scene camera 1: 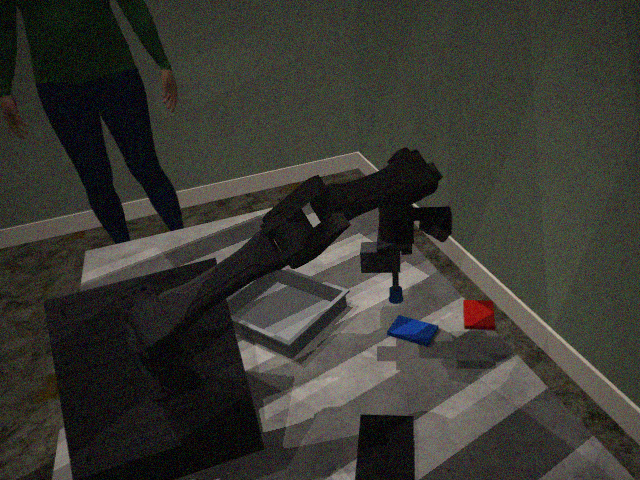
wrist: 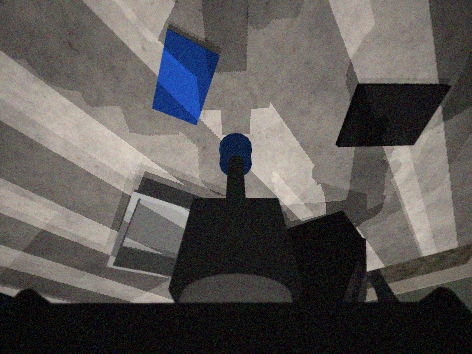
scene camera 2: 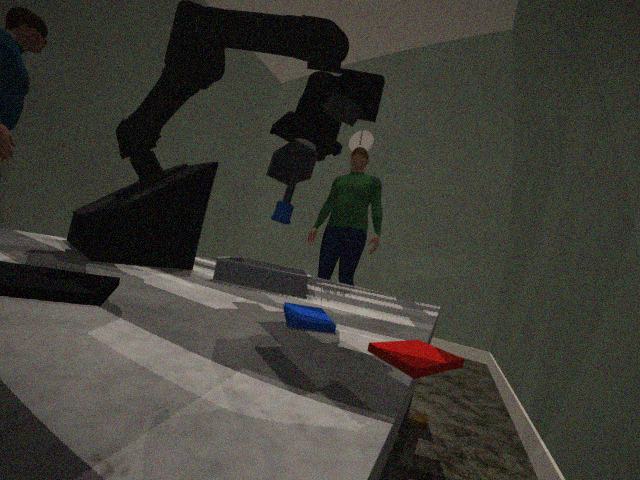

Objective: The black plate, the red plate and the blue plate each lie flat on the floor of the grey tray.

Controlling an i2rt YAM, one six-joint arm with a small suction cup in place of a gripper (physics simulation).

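Where they show: hand, its tool point: (scene camera 1: 396, 299) (wrist: 235, 148) (scene camera 2: 280, 221); arm's base, origin of its link: (scene camera 1: 153, 339) (scene camera 2: 154, 181).
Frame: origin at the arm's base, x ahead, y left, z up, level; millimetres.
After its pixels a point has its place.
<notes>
The suction cup (scene camera 1: 395, 295) (scene camera 2: 282, 212) (wrist: 235, 154) is blue, bears no plate and hangs in the air well above the table. The blue plate (scene camera 1: 413, 330) {x 523, y -20, z -199 mm} (scene camera 2: 309, 317) {x 539, y -36, z -198 mm} (wrist: 185, 76) {x 530, y -21, z -198 mm} lies flat on the table, near the cup. The red plate (scene camera 1: 479, 314) {x 679, y -49, z -200 mm} (scene camera 2: 415, 357) {x 679, y -68, z -200 mm} lies at the table's edge; in the second scene view its corner reaches over the edge. The black plate (scene camera 1: 385, 446) {x 314, y -255, z -198 mm} (scene camera 2: 56, 283) {x 345, y -249, z -198 mm} (wrist: 392, 115) {x 318, y -259, z -198 mm} lies on the table, partly cut off in both scene views. The grey tray (scene camera 1: 292, 349) {x 261, y 51, z -186 mm} (scene camera 2: 261, 277) {x 349, y 98, z -182 mm} (wrist: 125, 229) {x 395, y 227, z -159 mm} stands between the arm's base and the blue plate; its visible floor bears no plate.
The dark block under the arm's base (scene camera 1: 155, 418) {x -35, y -91, z -91 mm} (scene camera 2: 142, 222) {x 132, y -69, z -117 mm} stands beside the tray. The arm reaches over the tray's far side in the first scene view. A person in green (scene camera 1: 77, 46) (scene camera 2: 356, 201) stands beyond the table, and another in blue (scene camera 2: 12, 77) at the left.
</notes>
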